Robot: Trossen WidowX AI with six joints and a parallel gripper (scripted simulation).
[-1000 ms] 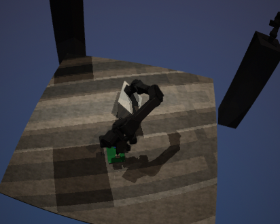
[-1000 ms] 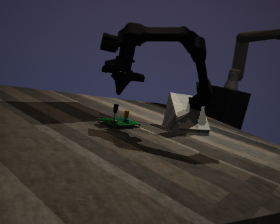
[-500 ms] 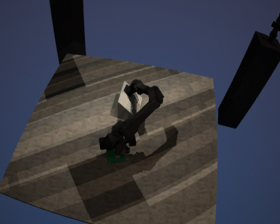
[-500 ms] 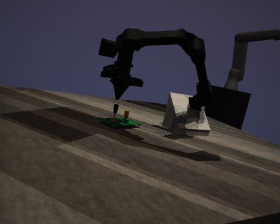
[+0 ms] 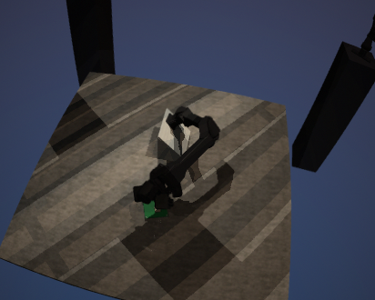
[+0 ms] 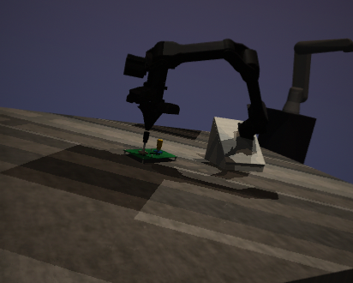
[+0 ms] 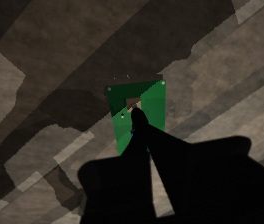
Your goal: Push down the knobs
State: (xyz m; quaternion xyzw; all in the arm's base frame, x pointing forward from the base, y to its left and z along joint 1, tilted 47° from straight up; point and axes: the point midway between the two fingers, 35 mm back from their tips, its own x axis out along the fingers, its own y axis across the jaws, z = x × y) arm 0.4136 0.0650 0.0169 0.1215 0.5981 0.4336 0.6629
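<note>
My gripper tip is 2 cm above the black knob. From my gripper tip the other things lie so: yellow knob (6 cm behind, 5 cm below, 3 cm to the right).
</note>
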